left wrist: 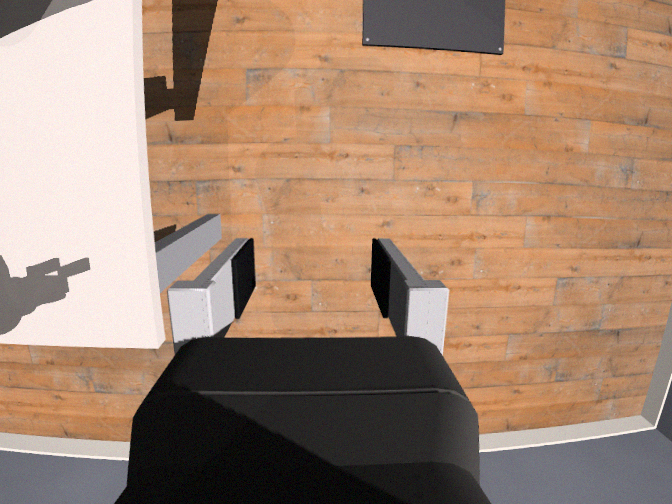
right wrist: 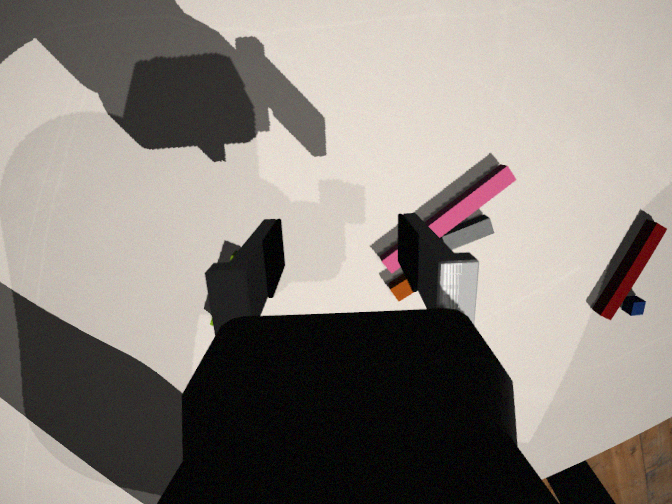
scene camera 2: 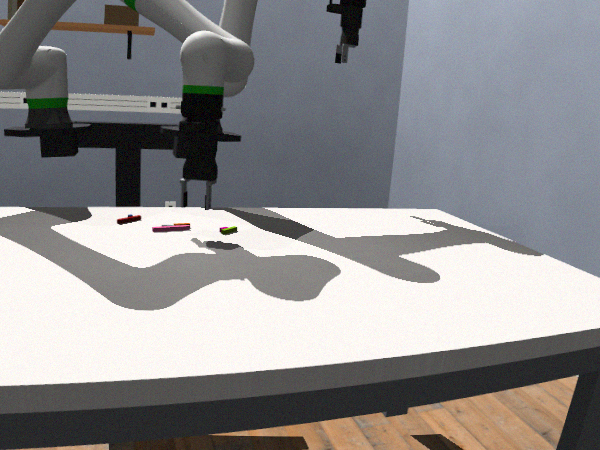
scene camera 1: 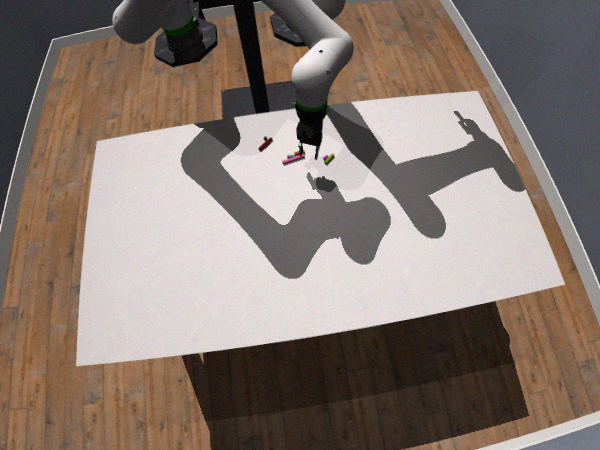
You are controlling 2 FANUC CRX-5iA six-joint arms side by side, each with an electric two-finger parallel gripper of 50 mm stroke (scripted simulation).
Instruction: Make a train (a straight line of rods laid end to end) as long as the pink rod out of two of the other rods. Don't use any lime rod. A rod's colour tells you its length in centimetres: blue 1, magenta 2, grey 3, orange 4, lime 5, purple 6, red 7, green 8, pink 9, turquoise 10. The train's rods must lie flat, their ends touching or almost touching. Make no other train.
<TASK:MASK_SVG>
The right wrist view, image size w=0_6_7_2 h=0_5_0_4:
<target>my right gripper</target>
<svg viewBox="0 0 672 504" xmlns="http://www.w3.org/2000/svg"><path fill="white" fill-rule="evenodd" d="M479 261L470 252L454 253L416 213L398 214L398 262L412 291L417 292L418 290L427 309L261 316L267 298L274 297L285 267L281 219L264 219L229 262L213 263L205 272L215 337L182 394L183 461L157 504L560 504L518 448L513 381L474 326Z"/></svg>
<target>pink rod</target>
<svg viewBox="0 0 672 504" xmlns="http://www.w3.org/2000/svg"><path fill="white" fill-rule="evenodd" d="M398 243L380 256L382 263L391 274L401 267L398 262ZM508 166L502 164L497 166L425 221L427 226L439 238L516 181Z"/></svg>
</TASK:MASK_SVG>
